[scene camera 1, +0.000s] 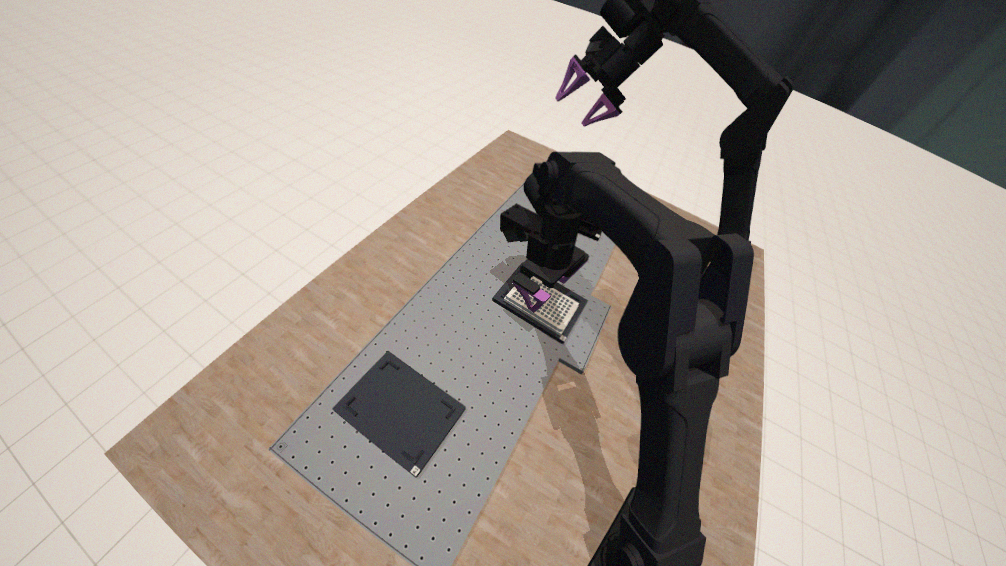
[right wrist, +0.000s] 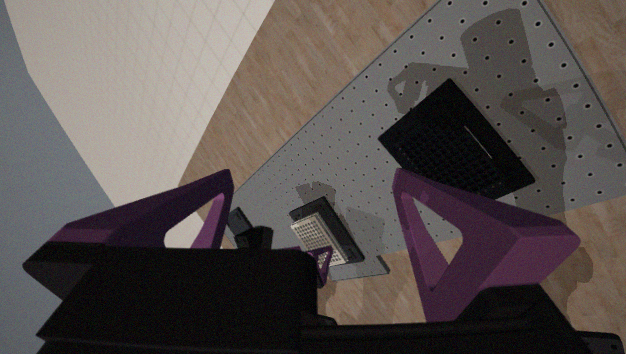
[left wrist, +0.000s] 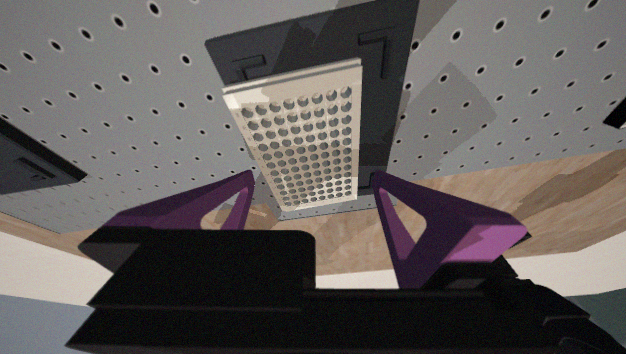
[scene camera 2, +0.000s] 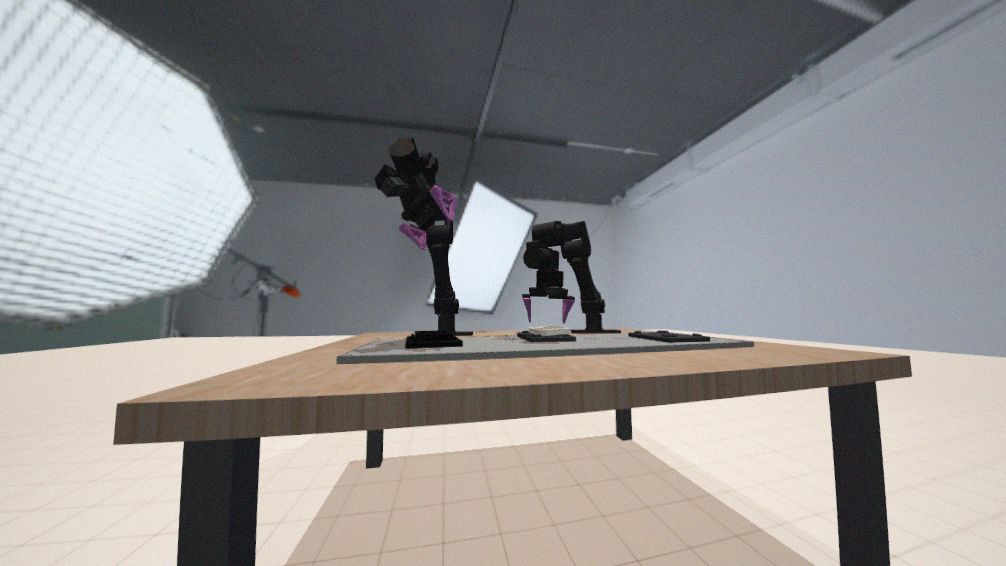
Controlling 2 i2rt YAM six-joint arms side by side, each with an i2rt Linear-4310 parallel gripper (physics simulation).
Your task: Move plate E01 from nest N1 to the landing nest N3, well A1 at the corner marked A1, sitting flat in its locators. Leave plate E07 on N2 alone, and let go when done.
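Note:
A cream well plate (scene camera 1: 566, 314) (scene camera 2: 550, 330) (left wrist: 310, 145) (right wrist: 310, 232) lies on the dark middle nest (scene camera 1: 500, 300) (left wrist: 377, 115); its name is not legible. In the left wrist view locators show beyond its upper edge. My left gripper (scene camera 1: 550, 292) (scene camera 2: 547, 321) (left wrist: 313, 176) is open, fingers down, a little above this plate. The bare dark landing nest (scene camera 1: 397, 415) (scene camera 2: 668, 336) (left wrist: 30, 167) has a white corner tag. A black well plate (scene camera 2: 434, 337) (right wrist: 445, 150) sits at the upper right in the right wrist view. My right gripper (scene camera 1: 571, 111) (scene camera 2: 438, 233) (right wrist: 313, 177) is open and high up.
The nests stand on a grey perforated board (scene camera 1: 450, 309) (scene camera 2: 485, 349) on a wooden table (scene camera 1: 246, 394) (scene camera 2: 520, 383). In scene camera 1 the left arm (scene camera 1: 661, 316) crosses in front of the board's right part and hides the black plate.

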